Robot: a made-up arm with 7 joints. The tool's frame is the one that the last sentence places.
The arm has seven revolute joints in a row. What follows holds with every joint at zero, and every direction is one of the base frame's. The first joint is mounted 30 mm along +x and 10 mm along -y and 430 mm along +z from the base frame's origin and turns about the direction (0.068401, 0.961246, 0.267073). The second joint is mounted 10 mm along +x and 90 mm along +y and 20 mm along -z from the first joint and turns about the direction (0.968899, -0.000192, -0.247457). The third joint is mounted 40 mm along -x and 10 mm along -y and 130 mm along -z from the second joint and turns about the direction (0.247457, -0.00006, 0.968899). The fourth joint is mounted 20 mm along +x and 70 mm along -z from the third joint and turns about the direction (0.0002, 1, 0.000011). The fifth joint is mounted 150 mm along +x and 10 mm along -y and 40 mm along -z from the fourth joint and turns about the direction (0.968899, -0.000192, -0.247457). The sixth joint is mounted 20 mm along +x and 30 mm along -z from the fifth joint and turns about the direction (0.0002, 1, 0.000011). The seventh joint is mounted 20 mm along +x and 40 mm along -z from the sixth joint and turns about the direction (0.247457, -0.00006, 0.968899). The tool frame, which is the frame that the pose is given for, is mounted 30 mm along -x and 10 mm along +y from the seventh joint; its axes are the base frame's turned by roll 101.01, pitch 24.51 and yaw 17.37 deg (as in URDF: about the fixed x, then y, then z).
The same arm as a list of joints. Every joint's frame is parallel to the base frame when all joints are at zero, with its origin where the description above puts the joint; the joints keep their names.
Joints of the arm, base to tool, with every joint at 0 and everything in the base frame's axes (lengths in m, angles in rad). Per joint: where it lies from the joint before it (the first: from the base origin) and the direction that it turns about. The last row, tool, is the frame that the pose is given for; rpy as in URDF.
joint 1: origin 0.03 -0.01 0.43 axis 0.068403 0.961235 0.26711
joint 2: origin 0.01 0.09 -0.02 axis 0.968889 -0.0002 -0.247497
joint 3: origin -0.04 -0.01 -0.13 axis 0.247497 -0.0001 0.968889
joint 4: origin 0.02 0 -0.07 axis 0.0002 1 0
joint 5: origin 0.15 -0.01 -0.04 axis 0.968889 -0.0002 -0.247497
joint 6: origin 0.02 0 -0.03 axis 0.0002 1 0
joint 7: origin 0.02 0 -0.04 axis 0.247497 -0.0001 0.968889
tool: origin -0.03 0.01 0 rpy 1.763 0.4278 0.3032

